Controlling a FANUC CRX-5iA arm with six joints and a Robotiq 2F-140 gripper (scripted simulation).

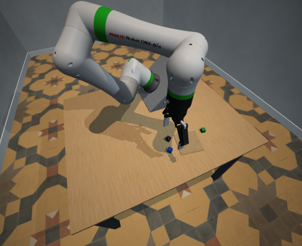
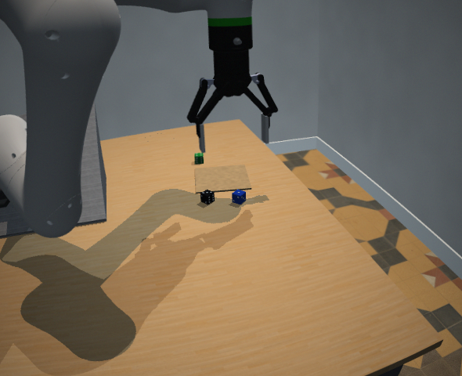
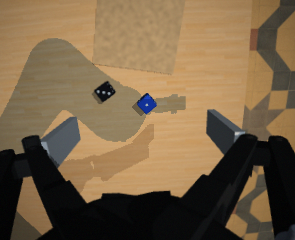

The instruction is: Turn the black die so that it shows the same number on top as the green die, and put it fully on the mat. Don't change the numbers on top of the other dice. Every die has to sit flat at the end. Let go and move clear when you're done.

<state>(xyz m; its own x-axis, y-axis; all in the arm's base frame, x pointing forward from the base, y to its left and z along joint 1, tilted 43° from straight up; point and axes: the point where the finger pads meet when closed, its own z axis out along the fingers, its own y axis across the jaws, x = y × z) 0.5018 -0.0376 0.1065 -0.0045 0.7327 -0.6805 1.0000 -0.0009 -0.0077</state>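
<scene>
Right now my hand is 1 cm short of the blue die, 1 cm to the left of it and 14 cm above it. Also, from my hand: black die (7 cm behind, 2 cm to the left, 14 cm below); green die (4 cm behind, 25 cm to the left, 14 cm below); tan mat (12 cm to the left, 15 cm below).
</scene>
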